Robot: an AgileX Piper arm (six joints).
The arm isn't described. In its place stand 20 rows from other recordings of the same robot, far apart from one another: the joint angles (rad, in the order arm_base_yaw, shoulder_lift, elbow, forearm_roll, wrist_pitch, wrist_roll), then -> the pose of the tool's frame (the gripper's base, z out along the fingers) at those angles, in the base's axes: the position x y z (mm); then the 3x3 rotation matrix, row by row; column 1 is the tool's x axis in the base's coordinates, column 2 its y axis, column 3 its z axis.
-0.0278 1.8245 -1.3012 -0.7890 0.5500 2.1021 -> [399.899, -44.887, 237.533], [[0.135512, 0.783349, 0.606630], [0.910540, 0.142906, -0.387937], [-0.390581, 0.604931, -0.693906]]
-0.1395 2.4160 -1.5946 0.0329 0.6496 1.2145 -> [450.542, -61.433, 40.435], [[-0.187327, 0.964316, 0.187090], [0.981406, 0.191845, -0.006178], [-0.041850, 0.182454, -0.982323]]
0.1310 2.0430 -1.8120 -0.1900 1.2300 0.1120 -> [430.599, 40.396, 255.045], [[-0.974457, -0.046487, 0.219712], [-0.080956, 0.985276, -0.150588], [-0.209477, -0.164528, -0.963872]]
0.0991 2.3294 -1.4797 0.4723 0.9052 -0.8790 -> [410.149, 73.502, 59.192], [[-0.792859, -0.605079, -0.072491], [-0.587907, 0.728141, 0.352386], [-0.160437, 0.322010, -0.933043]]
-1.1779 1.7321 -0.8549 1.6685 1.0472 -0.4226 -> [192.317, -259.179, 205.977], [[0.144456, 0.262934, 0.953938], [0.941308, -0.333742, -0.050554], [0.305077, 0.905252, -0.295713]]
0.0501 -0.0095 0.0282 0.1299 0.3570 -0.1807 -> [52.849, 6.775, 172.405], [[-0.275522, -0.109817, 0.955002], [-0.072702, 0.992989, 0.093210], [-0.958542, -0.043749, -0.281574]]
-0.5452 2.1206 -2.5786 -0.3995 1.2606 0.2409 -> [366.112, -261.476, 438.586], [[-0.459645, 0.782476, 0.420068], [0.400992, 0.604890, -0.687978], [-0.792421, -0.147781, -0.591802]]
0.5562 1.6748 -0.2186 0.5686 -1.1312 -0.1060 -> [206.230, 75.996, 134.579], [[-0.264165, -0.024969, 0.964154], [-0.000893, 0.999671, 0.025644], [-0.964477, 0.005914, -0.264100]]
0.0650 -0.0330 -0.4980 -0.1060 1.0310 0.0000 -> [-8.265, -8.814, 279.371], [[-0.398461, -0.003399, 0.917179], [-0.080430, 0.996270, -0.031249], [-0.913652, -0.086220, -0.397249]]
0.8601 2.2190 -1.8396 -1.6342 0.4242 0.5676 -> [372.675, 375.671, 252.012], [[0.298589, -0.355839, 0.885564], [-0.880917, 0.254241, 0.399182], [-0.367191, -0.899300, -0.237552]]
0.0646 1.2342 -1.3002 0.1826 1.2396 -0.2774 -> [228.307, 30.428, 383.184], [[-0.828848, -0.330765, 0.451227], [-0.266575, 0.942565, 0.201267], [-0.491883, 0.046534, -0.869417]]
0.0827 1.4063 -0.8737 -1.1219 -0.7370 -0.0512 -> [294.277, 79.680, 314.647], [[0.542515, -0.395409, 0.741167], [-0.645853, 0.367855, 0.668996], [-0.537169, -0.841626, -0.055809]]
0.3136 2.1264 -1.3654 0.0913 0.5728 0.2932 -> [398.649, 134.010, 117.179], [[-0.956981, 0.024545, 0.289111], [0.069331, 0.986895, 0.145707], [-0.281746, 0.159484, -0.946142]]
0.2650 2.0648 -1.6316 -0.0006 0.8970 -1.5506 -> [425.179, 115.342, 202.817], [[0.243602, -0.918713, 0.310845], [-0.969857, -0.228785, 0.083872], [-0.005938, -0.321907, -0.946753]]
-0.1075 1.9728 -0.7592 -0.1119 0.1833 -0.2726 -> [295.352, -33.736, 62.965], [[-0.932809, -0.254147, 0.255493], [-0.274796, 0.960301, -0.048044], [-0.233140, -0.115024, -0.965617]]
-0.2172 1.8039 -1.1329 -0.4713 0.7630 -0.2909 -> [333.804, -102.906, 185.969], [[-0.924200, -0.331381, 0.189846], [-0.379686, 0.850824, -0.363233], [-0.041157, -0.407781, -0.912152]]
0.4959 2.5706 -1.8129 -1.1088 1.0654 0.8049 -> [457.033, 166.213, 49.369], [[-0.862267, -0.115168, 0.493186], [-0.442778, 0.644147, -0.623716], [-0.245852, -0.756182, -0.606420]]
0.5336 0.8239 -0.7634 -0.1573 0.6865 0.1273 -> [141.008, 72.808, 330.066], [[-0.525881, -0.435515, 0.730600], [-0.304627, 0.898423, 0.316288], [-0.794136, -0.056231, -0.605133]]
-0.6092 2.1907 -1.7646 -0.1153 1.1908 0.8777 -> [357.921, -261.587, 177.401], [[-0.125579, 0.991749, -0.025756], [0.986162, 0.121955, -0.112303], [-0.108235, -0.039502, -0.993340]]
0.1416 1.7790 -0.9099 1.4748 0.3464 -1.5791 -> [340.397, 79.589, 167.822], [[-0.677212, -0.439163, 0.590356], [-0.201207, 0.882295, 0.425525], [-0.707743, 0.169387, -0.685863]]
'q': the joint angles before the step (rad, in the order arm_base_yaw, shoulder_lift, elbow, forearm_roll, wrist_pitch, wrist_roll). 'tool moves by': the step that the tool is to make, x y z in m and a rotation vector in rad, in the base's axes. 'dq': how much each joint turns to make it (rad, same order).
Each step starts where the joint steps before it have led.
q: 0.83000 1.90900 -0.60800 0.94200 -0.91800 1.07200
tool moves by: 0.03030 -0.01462 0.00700 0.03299 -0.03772 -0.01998
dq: -0.12400 0.00701 -0.04801 -0.12100 0.02201 0.03800
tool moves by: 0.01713 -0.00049 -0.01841 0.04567 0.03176 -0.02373
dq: -0.04500 0.08596 -0.05396 -0.05400 0.01699 0.08700
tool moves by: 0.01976 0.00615 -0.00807 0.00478 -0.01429 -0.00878
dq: -0.02300 0.06802 -0.08304 -0.01498 0.00102 -0.00003
